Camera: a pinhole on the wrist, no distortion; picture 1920 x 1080 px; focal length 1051.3 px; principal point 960.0 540.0 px. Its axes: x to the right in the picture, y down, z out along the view. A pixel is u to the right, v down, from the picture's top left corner.
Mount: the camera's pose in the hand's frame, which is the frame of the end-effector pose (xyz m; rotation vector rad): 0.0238 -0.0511 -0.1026 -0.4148 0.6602 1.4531
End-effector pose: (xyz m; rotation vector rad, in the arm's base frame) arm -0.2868 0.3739 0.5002 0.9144 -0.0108 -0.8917
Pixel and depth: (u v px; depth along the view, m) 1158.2 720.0 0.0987
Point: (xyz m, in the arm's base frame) -0.2404 0.3919 0.4872
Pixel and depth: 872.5 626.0 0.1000
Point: -0.2544 0.3682 0.4806
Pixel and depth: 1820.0 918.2 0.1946
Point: -0.1465 0.4749 0.6140
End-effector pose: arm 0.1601 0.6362 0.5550 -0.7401 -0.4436 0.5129
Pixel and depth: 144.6 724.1 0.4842
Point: -0.0976 0.8987 0.9178
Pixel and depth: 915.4 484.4 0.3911
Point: 0.0832 0.9166 0.5777
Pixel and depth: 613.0 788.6 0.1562
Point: 0.1377 0.6785 0.5846
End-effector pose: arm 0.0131 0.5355 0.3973 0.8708 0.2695 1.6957
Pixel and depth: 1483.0 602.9 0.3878
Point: -0.1985 0.4623 0.6753
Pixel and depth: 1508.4 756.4 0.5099
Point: -0.2607 0.3460 0.7731
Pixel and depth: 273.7 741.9 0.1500
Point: 0.0849 0.5434 0.4425
